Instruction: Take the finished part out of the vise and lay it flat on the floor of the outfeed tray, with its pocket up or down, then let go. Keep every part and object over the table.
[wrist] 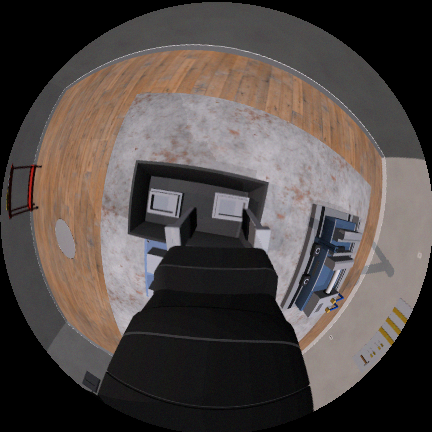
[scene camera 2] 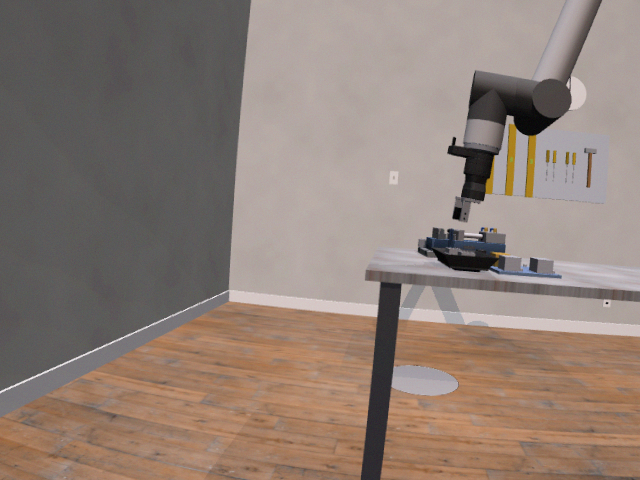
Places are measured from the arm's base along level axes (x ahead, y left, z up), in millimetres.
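Pixels of known places: gripper, fingertip midpoint: point(wrist: 218, 217) point(scene camera 2: 459, 220).
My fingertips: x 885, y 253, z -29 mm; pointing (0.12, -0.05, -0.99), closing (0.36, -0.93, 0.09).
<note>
Behind a point stands the place of what it marks.
The black outfeed tray point(scene camera 2: 466, 261) @[z -129, x 858, y 400 mm] point(wrist: 141, 200) @[z -134, x 844, y 388 mm] stands on the table. In the wrist view, two pale grey parts with rectangular pockets facing up lie apart and look flat on its floor: one part point(wrist: 165, 202) @[z -124, x 860, y 337 mm] near the left end, the other part point(wrist: 230, 205) @[z -124, x 897, y 230 mm] near the right end. The tray wall mostly hides them in the scene view. My gripper point(scene camera 2: 461, 220) @[z -29, x 885, y 253 mm] point(wrist: 218, 217) @[z -29, x 885, y 253 mm] is open and empty, raised well above the tray; one fingertip overlaps the right part's edge in the wrist view. The blue vise point(scene camera 2: 467, 244) @[z -107, x 851, y -26 mm] point(wrist: 317, 280) @[z -97, x 820, y -44 mm] stands beside the tray, with no part visible between its jaws.
A blue plate point(scene camera 2: 527, 271) @[z -148, x 691, y 309 mm] point(wrist: 147, 272) @[z -149, x 685, y 340 mm] with grey blocks point(scene camera 2: 509, 263) @[z -129, x 745, y 341 mm] point(scene camera 2: 541, 265) @[z -128, x 658, y 323 mm] is close to the tray, partly hidden by my gripper body in the wrist view. The table edge point(scene camera 2: 444, 279) @[z -164, x 906, y 526 mm] runs near the tray. Tools hang on the wall behind.
</note>
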